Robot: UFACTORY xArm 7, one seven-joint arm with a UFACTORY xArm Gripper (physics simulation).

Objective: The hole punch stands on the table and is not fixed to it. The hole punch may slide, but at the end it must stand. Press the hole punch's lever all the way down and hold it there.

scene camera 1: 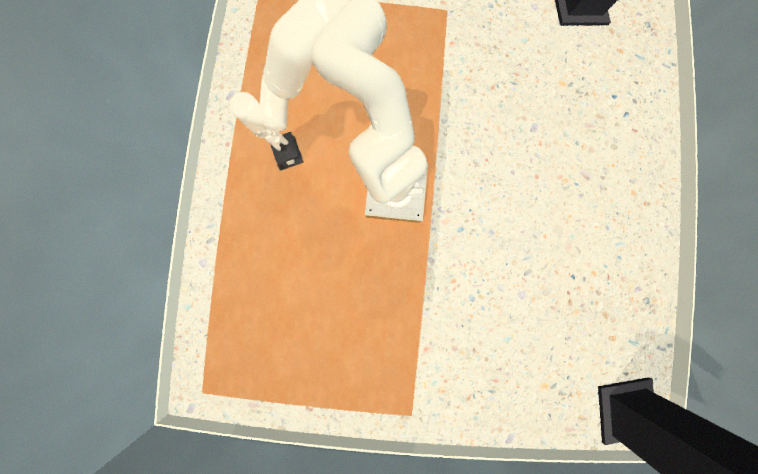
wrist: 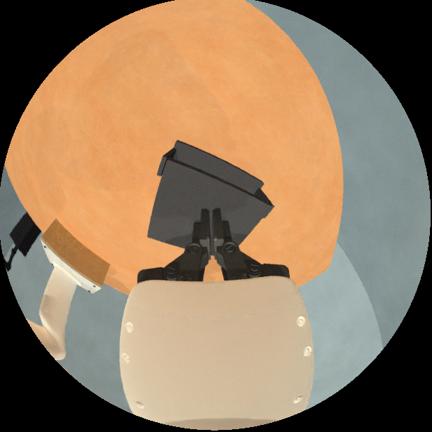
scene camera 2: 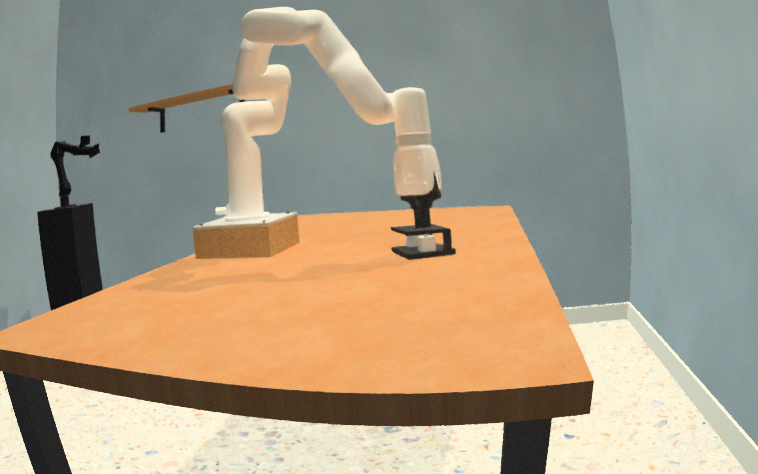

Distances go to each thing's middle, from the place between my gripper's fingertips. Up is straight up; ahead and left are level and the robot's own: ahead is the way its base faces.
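The hole punch lever [wrist: 183,190] is 1 cm behind my hand and 1 cm below it, and the black hole punch [scene camera 2: 417,247], again from my hand, is 3 cm below.
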